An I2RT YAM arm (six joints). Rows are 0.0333 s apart.
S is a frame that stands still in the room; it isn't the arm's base.
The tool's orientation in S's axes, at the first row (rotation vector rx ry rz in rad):
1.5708 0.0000 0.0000
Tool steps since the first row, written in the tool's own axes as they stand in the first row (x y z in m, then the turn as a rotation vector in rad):
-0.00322 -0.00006 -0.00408 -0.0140 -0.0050 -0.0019
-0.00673 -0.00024 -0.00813 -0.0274 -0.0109 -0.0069
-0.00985 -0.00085 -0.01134 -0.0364 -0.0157 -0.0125
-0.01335 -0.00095 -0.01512 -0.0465 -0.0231 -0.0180
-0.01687 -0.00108 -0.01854 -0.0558 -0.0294 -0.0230
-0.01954 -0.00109 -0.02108 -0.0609 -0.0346 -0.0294
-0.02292 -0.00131 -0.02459 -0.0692 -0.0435 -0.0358
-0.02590 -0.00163 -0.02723 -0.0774 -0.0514 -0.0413
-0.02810 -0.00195 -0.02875 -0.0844 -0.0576 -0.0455
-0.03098 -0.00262 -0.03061 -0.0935 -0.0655 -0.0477
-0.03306 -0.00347 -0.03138 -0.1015 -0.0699 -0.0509
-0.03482 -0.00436 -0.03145 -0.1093 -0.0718 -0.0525
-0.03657 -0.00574 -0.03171 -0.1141 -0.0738 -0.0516
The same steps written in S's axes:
-0.00322 0.00408 -0.00006 -0.0140 0.0019 -0.0050
-0.00673 0.00813 -0.00024 -0.0274 0.0069 -0.0109
-0.00985 0.01134 -0.00085 -0.0364 0.0125 -0.0157
-0.01335 0.01512 -0.00095 -0.0465 0.0180 -0.0231
-0.01687 0.01854 -0.00108 -0.0558 0.0230 -0.0294
-0.01954 0.02108 -0.00109 -0.0609 0.0294 -0.0346
-0.02292 0.02459 -0.00131 -0.0692 0.0358 -0.0435
-0.02590 0.02723 -0.00163 -0.0774 0.0413 -0.0514
-0.02810 0.02875 -0.00195 -0.0844 0.0455 -0.0576
-0.03098 0.03061 -0.00262 -0.0935 0.0477 -0.0655
-0.03306 0.03138 -0.00347 -0.1015 0.0509 -0.0699
-0.03482 0.03145 -0.00436 -0.1093 0.0525 -0.0718
-0.03657 0.03171 -0.00574 -0.1141 0.0516 -0.0738

